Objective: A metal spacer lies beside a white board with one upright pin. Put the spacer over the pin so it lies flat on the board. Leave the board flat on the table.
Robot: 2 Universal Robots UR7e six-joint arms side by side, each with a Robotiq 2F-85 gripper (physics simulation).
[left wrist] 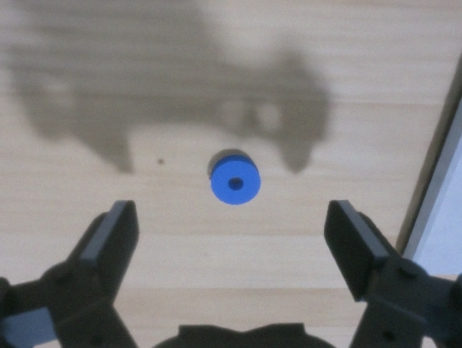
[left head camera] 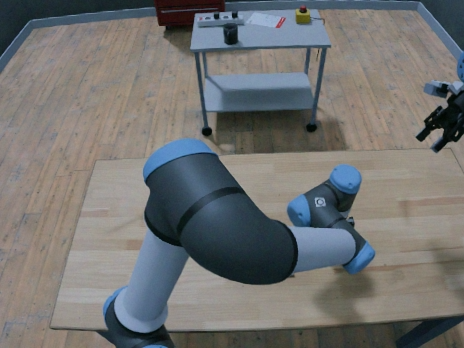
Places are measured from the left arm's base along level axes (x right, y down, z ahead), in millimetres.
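Pixels of known places: left gripper, between the fingertips: [left wrist: 232, 216]; right gripper, between the fingertips: [left head camera: 425, 145].
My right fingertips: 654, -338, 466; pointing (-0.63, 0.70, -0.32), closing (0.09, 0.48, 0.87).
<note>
Ahead of a thing's pixels: the offset from my right fingertips to its top centre, as dx, dy, dz. "pt": to the spot under its first point. Level surfaces: height alone.
The spacer @[-216, +367, -64] [left wrist: 247, 187] is a short blue cylinder with a small dark hole in its top. It stands on the wooden table near the middle of the left wrist view. Part of the white board @[pt -332, +360, -38] [left wrist: 442, 230] shows at the right edge of that view; its pin does not show. My left gripper [left wrist: 232, 216] is wide open and empty above the table, its fingertips on either side of the spacer and apart from it. In the head view the left arm hides the left gripper, the spacer and the board. My right gripper [left head camera: 430, 140] is open and empty at the right edge.
The left arm [left head camera: 220, 220] stretches over the wooden table @[dy +376] [left head camera: 115, 195]. Behind the table stands a grey trolley [left head camera: 260, 44] bearing a black cup [left head camera: 230, 34], a power strip [left head camera: 207, 21] and a yellow emergency-stop box [left head camera: 303, 17]. A red cabinet [left head camera: 187, 12] stands further back.
</note>
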